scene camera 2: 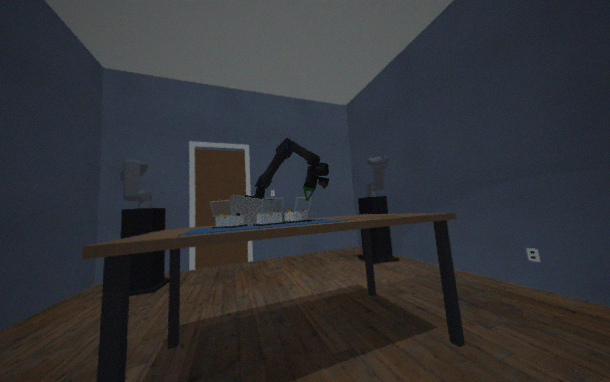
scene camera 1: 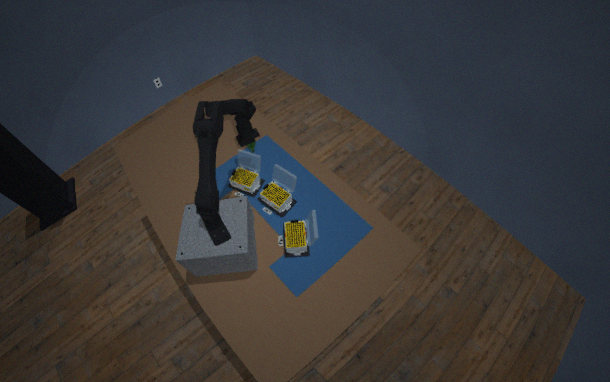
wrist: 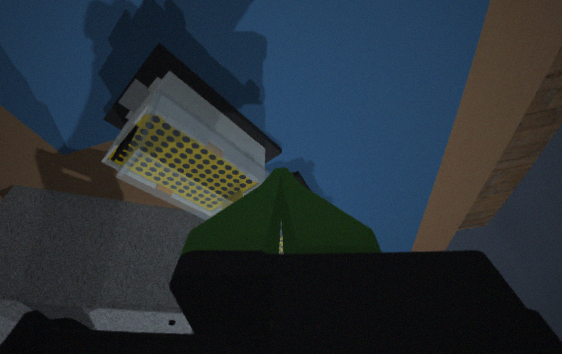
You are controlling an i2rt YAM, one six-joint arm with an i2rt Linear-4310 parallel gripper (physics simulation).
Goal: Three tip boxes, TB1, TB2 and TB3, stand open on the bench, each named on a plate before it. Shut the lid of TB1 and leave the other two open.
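Places are measured from the arm's base along level axes (x left, y up, z ahead), in millimetres.
Where they show: gripper, between the fingertips: (scene camera 2: pixel 307 200) (scene camera 1: pixel 253 152) (wrist: pixel 281 177); arm's base, origin of its link: (scene camera 2: pixel 259 198) (scene camera 1: pixel 214 224).
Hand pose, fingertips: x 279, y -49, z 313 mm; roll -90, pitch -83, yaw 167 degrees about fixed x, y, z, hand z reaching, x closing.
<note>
Each offset is from my fingertips to the centre of the thing. "spot": to the spot under its first point. Level surfaces: height alone.
Three tip boxes with yellow racks stand on a blue mat, their clear lids raised. In scene camera 1 they are the upper-left box @(dx -60, dy -91, dz -103 mm) (scene camera 1: pixel 245 178) (scene camera 2: pixel 296 216), the middle box @(dx -228, dy -91, dz -27 mm) (scene camera 1: pixel 276 196) (scene camera 2: pixel 269 218) and the lower-right box @(dx -433, dy -91, dz -58 mm) (scene camera 1: pixel 296 235) (scene camera 2: pixel 229 221). The small name plates before them are too blurred to read, so I cannot tell which is TB1. My gripper (scene camera 1: pixel 252 148) (scene camera 2: pixel 307 198) (wrist: pixel 281 177) has green fingers, is shut and holds nothing. It is close by the top edge of the upper-left box's raised lid @(spot: dx -15, dy -30, dz -34 mm) (scene camera 1: pixel 249 161) (scene camera 2: pixel 302 204); contact cannot be told.
The blue mat @(dy -124 mm) (scene camera 1: pixel 340 227) (wrist: pixel 350 100) lies on a brown sheet on the wooden bench. The arm's grey speckled base block (scene camera 1: pixel 220 265) (wrist: pixel 100 240) stands beside the upper-left and middle boxes. A second box's dark corner shows behind the fingers in the wrist view.
</note>
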